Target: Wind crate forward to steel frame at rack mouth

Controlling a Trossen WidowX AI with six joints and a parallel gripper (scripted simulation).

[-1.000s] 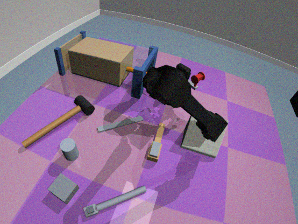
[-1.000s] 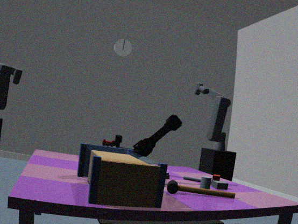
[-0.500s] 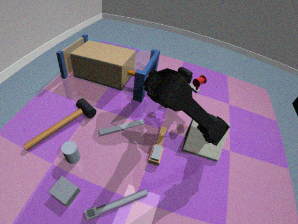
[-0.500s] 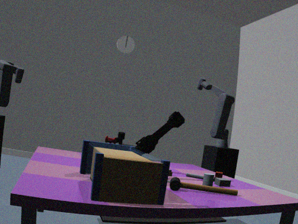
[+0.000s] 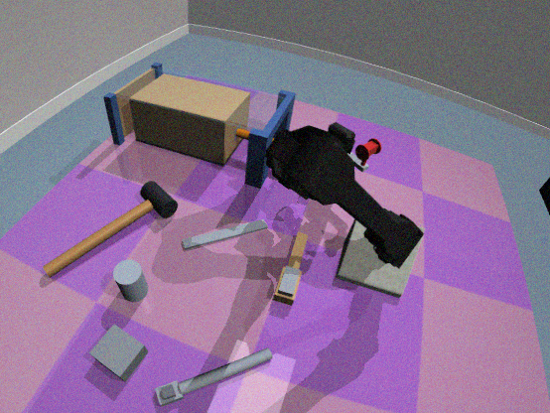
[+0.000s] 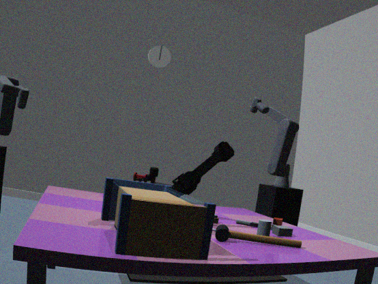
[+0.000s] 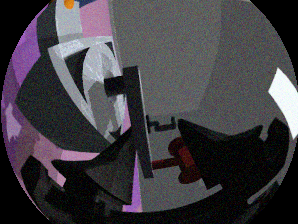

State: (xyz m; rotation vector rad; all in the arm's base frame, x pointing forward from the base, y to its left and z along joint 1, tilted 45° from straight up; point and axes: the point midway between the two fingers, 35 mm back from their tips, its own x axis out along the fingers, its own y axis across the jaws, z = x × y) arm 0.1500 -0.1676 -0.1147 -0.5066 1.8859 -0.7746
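My gripper tip is 20 mm to the right of the grey crank handle, 10 mm past it and 10 mm above it. The rest, counted from my gripper tip: grey winch (100 mm below, 30 mm to the right, 30 mm ahead); then blue frame (210 mm ahead, 20 mm to the right, 20 mm below); then red knob (40 mm to the left, 40 mm behind, 20 mm above).
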